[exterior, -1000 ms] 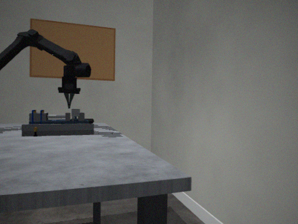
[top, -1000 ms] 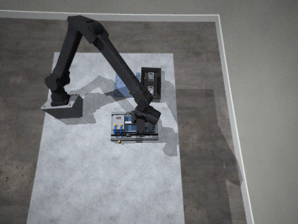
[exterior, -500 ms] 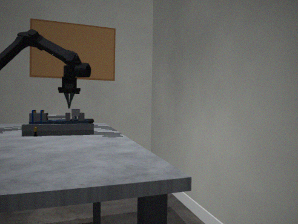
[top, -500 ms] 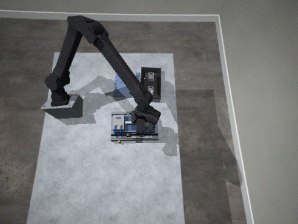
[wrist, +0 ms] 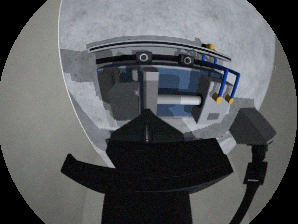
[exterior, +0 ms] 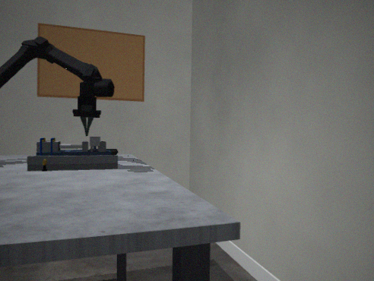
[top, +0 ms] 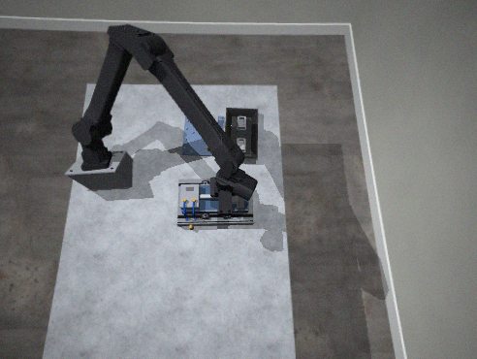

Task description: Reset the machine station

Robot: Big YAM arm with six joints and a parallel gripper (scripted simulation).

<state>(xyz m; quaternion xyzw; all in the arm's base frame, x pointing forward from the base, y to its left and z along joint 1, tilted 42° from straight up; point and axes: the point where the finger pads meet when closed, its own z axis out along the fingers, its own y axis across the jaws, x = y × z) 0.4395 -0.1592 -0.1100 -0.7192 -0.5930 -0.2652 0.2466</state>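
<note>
The gray block lies 3 cm below my hand, 3 cm ahead of it and 1 cm to the right of it. The rest, counted from my hand: yellow brass blank (25 cm to the left, 10 cm below, 1 cm behind); then vise (9 cm below, 4 cm behind, 1 cm to the left); then blue infeed plate (31 cm to the left, 12 cm below, 4 cm behind).
</note>
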